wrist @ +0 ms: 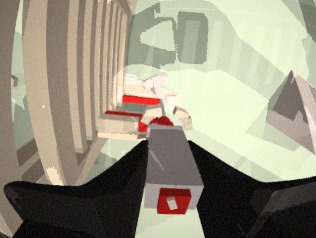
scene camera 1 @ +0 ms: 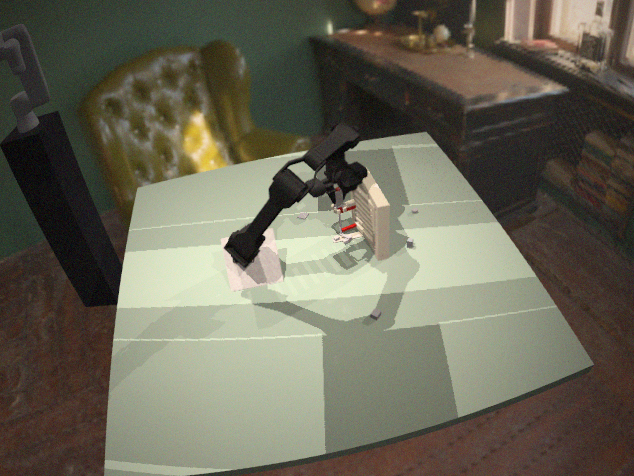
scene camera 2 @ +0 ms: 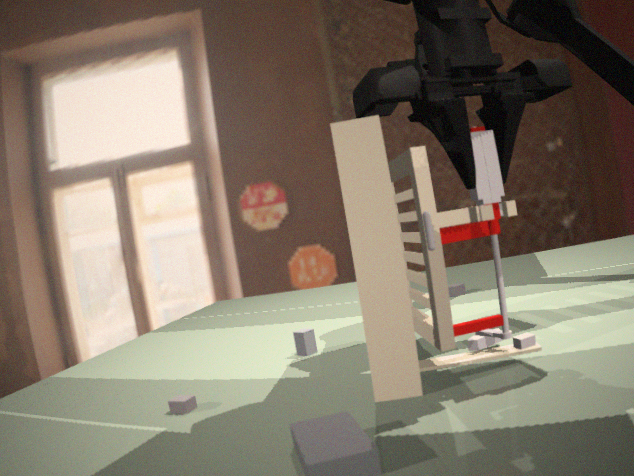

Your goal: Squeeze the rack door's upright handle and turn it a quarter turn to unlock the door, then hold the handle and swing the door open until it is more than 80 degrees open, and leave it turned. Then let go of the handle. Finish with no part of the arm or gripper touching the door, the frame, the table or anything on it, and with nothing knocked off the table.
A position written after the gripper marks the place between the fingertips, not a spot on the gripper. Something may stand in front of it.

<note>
In view: the gripper (scene camera 2: 486,186) and a slatted door (scene camera 2: 439,331).
The gripper is seen too in the wrist view (wrist: 166,146) and in scene camera 1 (scene camera 1: 338,202). The slatted door shows as well in the wrist view (wrist: 74,65) and in scene camera 1 (scene camera 1: 365,223).
</note>
